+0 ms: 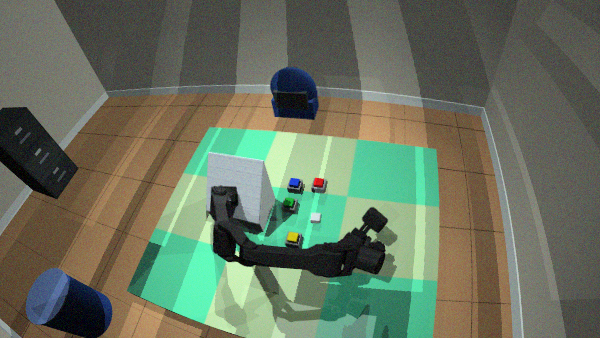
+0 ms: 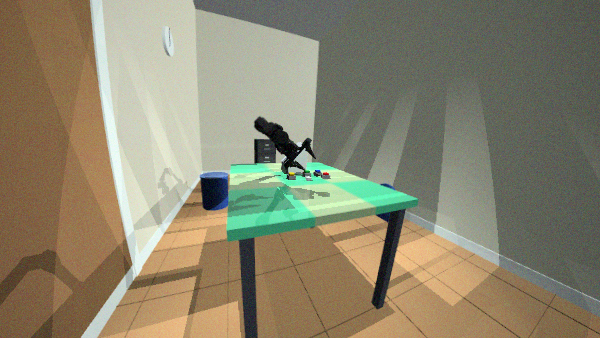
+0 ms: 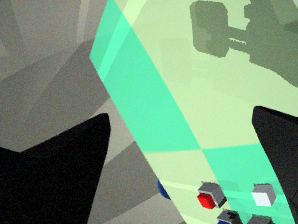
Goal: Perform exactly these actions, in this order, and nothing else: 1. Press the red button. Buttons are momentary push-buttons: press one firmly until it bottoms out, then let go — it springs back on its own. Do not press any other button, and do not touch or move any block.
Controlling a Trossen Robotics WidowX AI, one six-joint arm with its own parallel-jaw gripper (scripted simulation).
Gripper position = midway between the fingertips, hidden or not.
My gripper (image 1: 370,229) is open and holds nothing.
My gripper shows as well in image 3 (image 3: 184,117).
